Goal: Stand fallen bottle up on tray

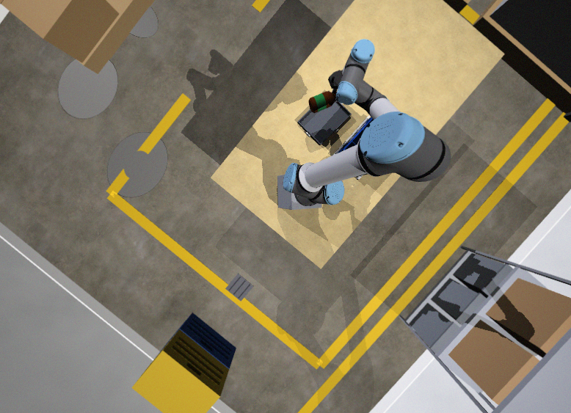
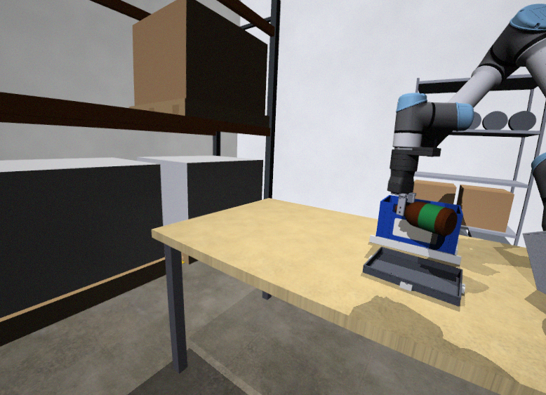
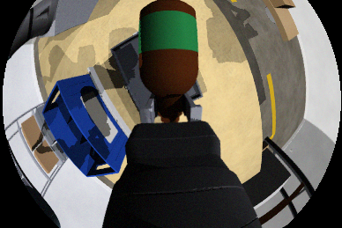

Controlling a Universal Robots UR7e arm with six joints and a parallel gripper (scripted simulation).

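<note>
Right now the bottle is 4 cm behind my hand, 3 cm to the left of it and 1 cm below it. Also, from my hand: dark grey tray 19 cm below, 5 cm behind, 1 cm to the right; then blue crate 30 cm to the right, 12 cm below, 4 cm behind.
</note>
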